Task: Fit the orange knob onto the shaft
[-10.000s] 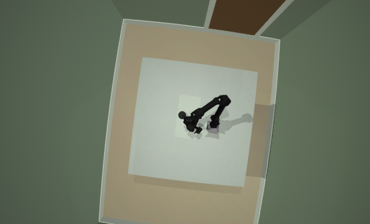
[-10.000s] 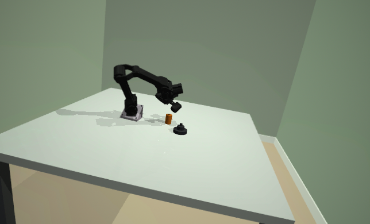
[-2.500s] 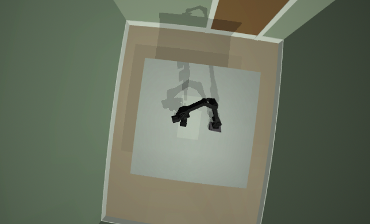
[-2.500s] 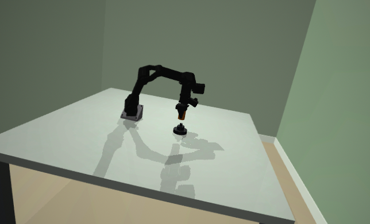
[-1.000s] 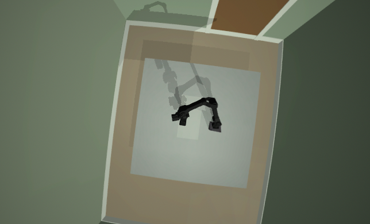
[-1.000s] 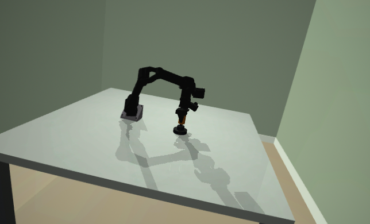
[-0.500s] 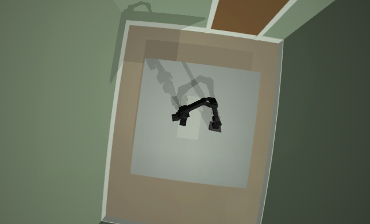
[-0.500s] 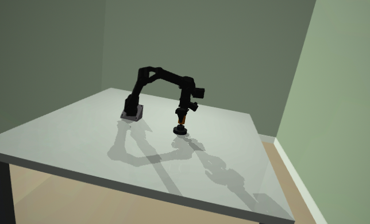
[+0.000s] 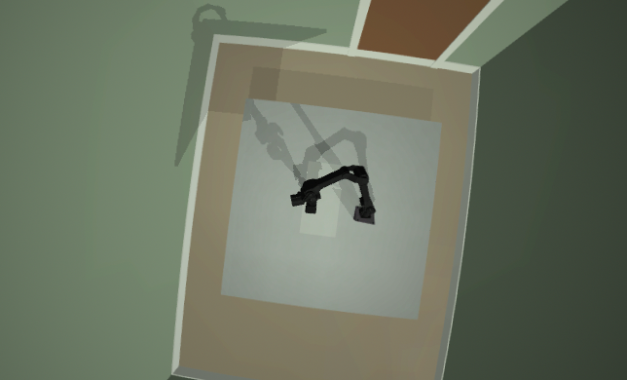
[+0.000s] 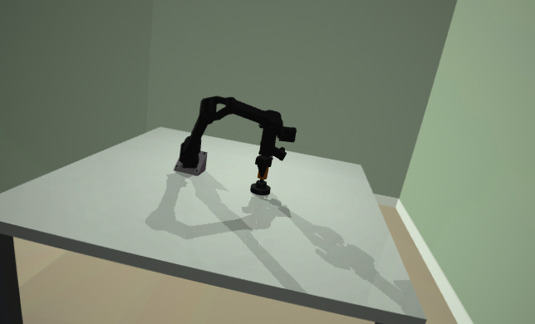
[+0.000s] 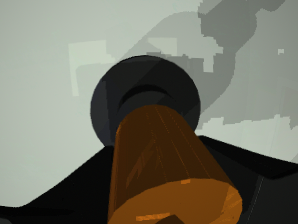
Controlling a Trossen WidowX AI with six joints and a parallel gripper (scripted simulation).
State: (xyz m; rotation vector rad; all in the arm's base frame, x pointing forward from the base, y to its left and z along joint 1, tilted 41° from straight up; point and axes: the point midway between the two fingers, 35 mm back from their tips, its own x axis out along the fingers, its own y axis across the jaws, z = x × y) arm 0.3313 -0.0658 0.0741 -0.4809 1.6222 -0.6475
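Right now the orange knob is 20 mm above my gripper tip. Round my gripper tip: round dark pedestal 40 mm below.
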